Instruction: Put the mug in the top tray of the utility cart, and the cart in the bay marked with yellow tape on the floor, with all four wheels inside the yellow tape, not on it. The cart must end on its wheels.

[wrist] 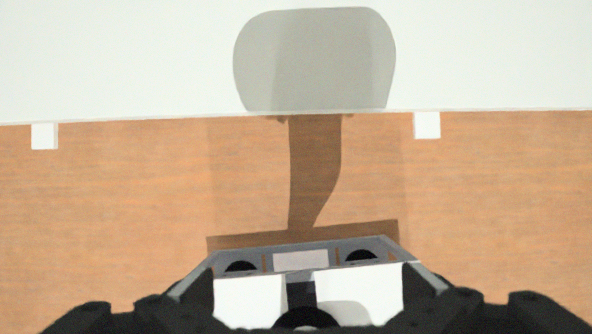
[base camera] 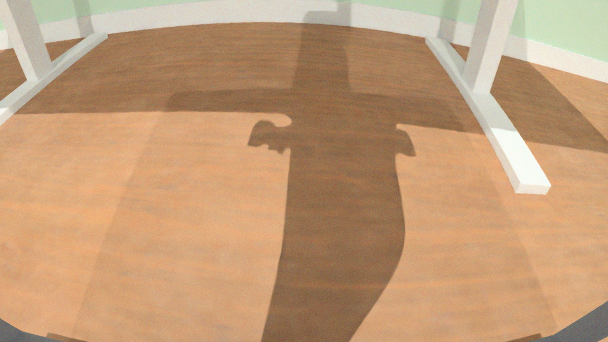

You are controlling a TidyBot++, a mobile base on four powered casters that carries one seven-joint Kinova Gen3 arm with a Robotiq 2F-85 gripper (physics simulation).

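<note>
My gripper [wrist: 307, 287] is open and empty at the bottom of the wrist view, its two dark fingers wide apart above my own base. The white table top [wrist: 125, 60] crosses the upper part of the wrist view, ahead of the fingers, with a rounded grey shadow on it. The mug, the utility cart and the yellow tape do not show in either view.
My base [wrist: 250, 300] shows between and under the fingers. Between it and the table edge lies wooden floor [wrist: 125, 190] [base camera: 175, 225] with my arm's shadow. White table feet [base camera: 505, 135] [base camera: 60, 67] stand right and left ahead, before the green wall [base camera: 565, 30].
</note>
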